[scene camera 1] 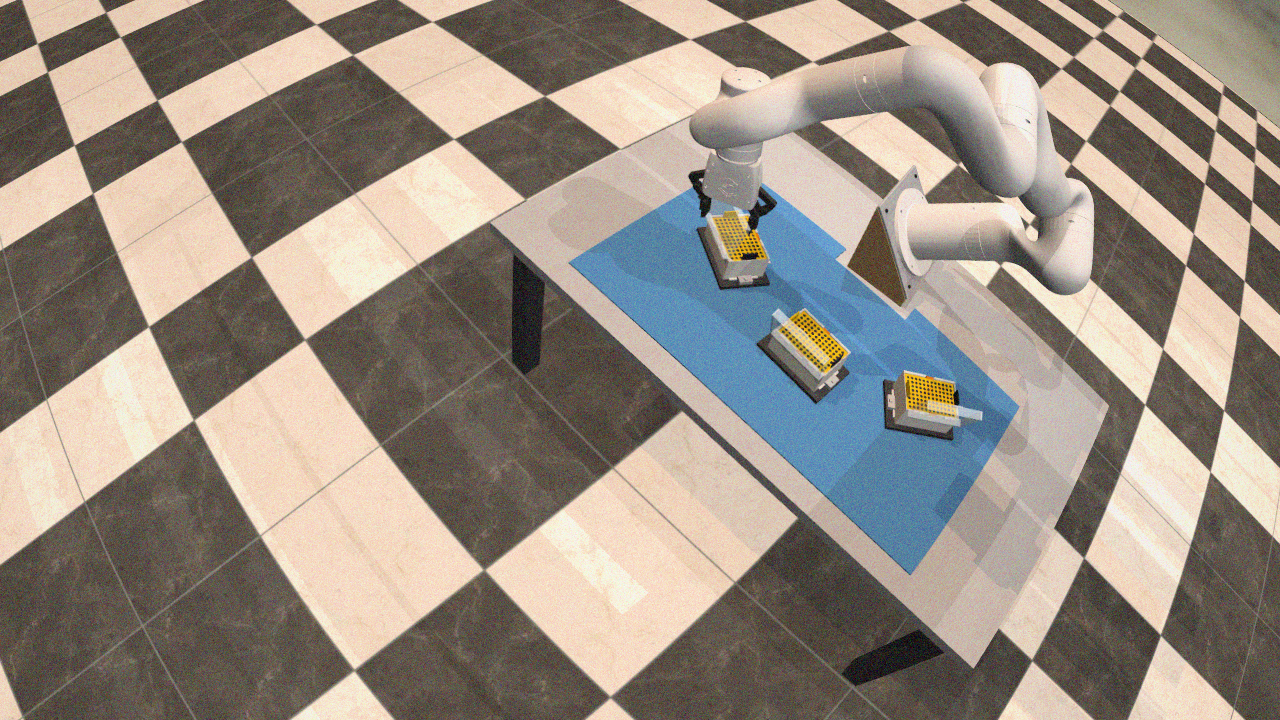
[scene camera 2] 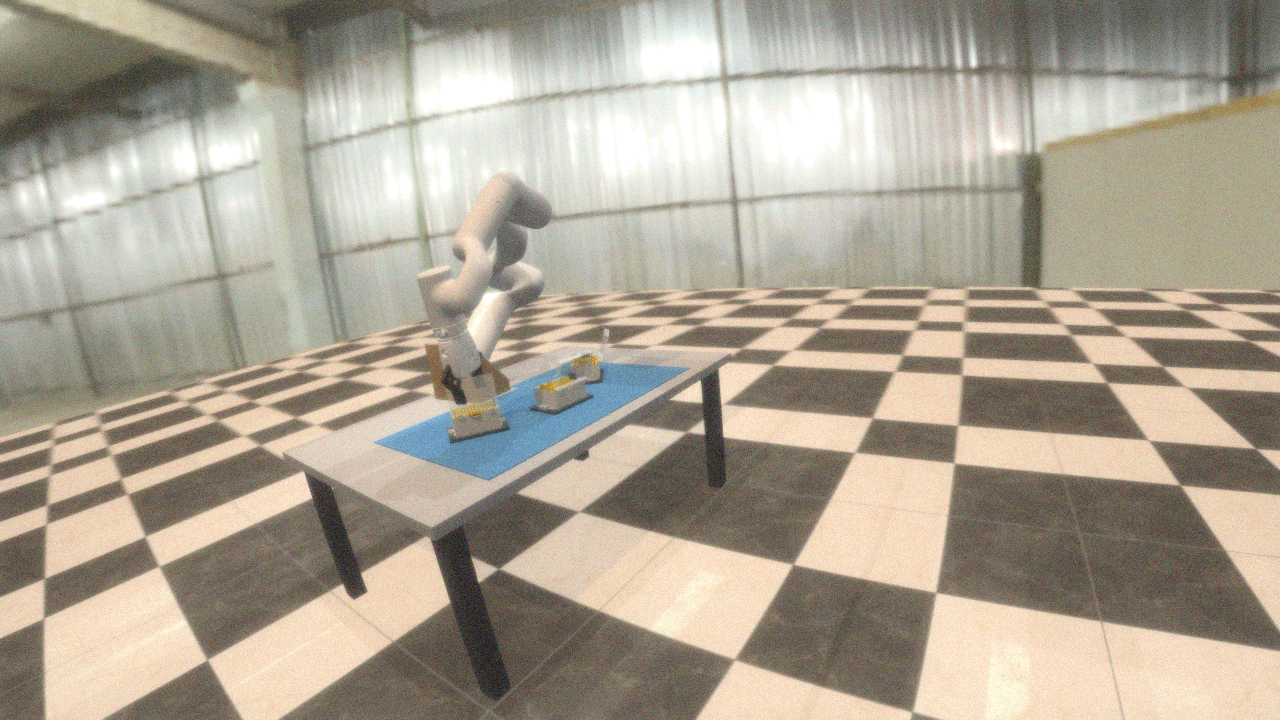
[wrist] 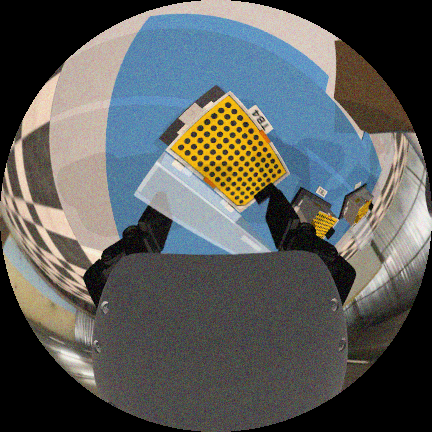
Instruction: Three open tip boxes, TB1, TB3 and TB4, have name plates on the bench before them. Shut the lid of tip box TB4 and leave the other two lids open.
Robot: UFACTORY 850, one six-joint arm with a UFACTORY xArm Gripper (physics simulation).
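Observation:
Tip box TB4 (scene camera 1: 739, 246) (scene camera 2: 477, 420) (wrist: 229, 152) holds a yellow rack with black holes and sits on a dark base. Its name plate (wrist: 261, 119) reads TB4. Its clear lid (wrist: 187, 200) stands open along the long side nearest my gripper in the wrist view. My gripper (scene camera 1: 729, 220) (wrist: 218, 203) is open and low at TB4, its fingers to either side of the lid, with nothing held. One fingertip is close to the box's black front catch; contact cannot be told. TB1 (scene camera 1: 810, 344) (scene camera 2: 561, 394) (wrist: 317, 215) and the third box (scene camera 1: 928, 398) (scene camera 2: 586, 367) (wrist: 357, 204) have open lids.
The boxes stand in a spread row on a blue mat (scene camera 1: 859, 465) (scene camera 2: 501, 461) (wrist: 165, 60) on the table (scene camera 1: 572, 214) (scene camera 2: 375, 474). The arm's brown triangular mount (scene camera 1: 872, 259) (wrist: 370, 95) is at the table's far edge. The third box's name plate is too small to read.

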